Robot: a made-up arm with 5 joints. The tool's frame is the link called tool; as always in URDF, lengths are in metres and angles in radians.
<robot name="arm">
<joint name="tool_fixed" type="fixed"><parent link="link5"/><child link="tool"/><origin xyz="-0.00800 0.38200 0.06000" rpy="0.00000 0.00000 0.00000"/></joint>
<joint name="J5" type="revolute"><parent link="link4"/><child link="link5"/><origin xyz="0.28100 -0.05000 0.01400" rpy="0.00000 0.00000 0.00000"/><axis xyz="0 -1 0"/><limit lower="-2.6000" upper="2.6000" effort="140" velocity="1.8"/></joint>
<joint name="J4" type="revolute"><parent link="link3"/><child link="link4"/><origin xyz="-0.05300 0.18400 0.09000" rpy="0.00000 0.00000 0.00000"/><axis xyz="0 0 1"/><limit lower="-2.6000" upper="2.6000" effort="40" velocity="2.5"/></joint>
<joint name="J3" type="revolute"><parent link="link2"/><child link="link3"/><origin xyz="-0.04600 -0.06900 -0.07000" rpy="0.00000 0.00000 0.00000"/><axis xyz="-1 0 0"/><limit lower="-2.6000" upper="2.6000" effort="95" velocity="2.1"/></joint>
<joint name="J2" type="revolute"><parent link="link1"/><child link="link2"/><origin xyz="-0.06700 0.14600 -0.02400" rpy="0.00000 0.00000 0.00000"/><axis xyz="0 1 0"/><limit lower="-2.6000" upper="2.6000" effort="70" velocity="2.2"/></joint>
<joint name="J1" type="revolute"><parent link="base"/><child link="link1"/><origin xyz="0.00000 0.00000 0.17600" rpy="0.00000 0.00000 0.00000"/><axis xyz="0 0 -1"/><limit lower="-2.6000" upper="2.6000" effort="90" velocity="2.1"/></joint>
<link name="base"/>
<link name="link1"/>
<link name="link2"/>
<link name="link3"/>
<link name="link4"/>
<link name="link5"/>
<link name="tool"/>
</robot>
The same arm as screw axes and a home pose.
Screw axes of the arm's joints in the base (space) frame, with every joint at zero. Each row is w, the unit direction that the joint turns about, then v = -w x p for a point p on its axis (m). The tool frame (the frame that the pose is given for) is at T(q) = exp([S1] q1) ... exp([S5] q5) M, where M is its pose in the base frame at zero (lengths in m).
S1 = (0, 0, -1, 0.0000, 0.0000, 0.0000)
S2 = (0, 1, 0, -0.1520, 0.0000, -0.0670)
S3 = (-1, 0, 0, 0.0000, -0.0820, 0.0770)
S4 = (0, 0, 1, 0.2610, 0.1660, 0.0000)
S5 = (0, -1, 0, 0.1860, 0.0000, -0.1150)
M: xyz 0.1070 0.5930 0.2460 (m) quaternion w x y z 1 0 0 0
Joint limits (deg, base to tool): -148.97..148.97 -148.97..148.97 -148.97..148.97 -148.97..148.97 -148.97..148.97

